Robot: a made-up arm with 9 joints.
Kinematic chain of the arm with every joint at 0, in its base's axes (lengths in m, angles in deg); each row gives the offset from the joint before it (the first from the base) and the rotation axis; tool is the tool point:
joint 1: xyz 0 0 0.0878 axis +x
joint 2: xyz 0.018 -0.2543 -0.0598 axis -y
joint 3: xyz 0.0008 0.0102 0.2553 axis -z
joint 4: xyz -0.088 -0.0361 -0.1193 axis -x
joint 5: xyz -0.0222 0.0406 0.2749 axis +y
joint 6: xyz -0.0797 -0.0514 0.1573 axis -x
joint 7: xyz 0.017 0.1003 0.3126 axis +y
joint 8: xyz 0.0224 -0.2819 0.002 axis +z
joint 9: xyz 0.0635 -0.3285 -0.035 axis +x
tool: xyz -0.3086 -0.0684 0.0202
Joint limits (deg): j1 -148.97..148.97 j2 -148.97..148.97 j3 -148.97..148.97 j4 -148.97..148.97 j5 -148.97..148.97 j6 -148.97..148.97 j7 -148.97..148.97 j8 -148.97..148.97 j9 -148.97..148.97
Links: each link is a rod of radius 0.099 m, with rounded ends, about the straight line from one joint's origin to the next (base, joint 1, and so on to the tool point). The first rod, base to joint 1, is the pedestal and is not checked.
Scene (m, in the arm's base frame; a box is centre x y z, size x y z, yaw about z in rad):
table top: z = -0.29
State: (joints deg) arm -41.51 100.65 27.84 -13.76 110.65 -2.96 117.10 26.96 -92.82
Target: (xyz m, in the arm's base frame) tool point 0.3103 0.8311 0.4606
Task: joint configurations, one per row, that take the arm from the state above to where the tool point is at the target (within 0.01 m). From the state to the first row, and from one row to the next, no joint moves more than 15 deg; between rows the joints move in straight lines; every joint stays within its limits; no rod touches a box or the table.
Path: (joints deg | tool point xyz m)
1: -54.22 89.94 20.26 -15.27 105.86 1.31 113.64 22.20 -91.37 | -0.0861 -0.4617 0.9372
2: -66.94 79.24 12.67 -16.78 101.06 5.58 110.18 17.43 -89.92 | -0.0375 -0.0656 1.0514
3: -79.65 68.53 5.09 -18.29 96.27 9.85 106.72 12.67 -88.47 | 0.0546 0.3306 0.9901
4: -92.37 57.82 -2.49 -19.80 91.47 14.12 103.26 7.91 -87.02 | 0.1763 0.6479 0.7748
5: -105.08 47.12 -10.07 -21.31 86.68 18.39 99.79 3.15 -85.57 | 0.3103 0.8311 0.4607

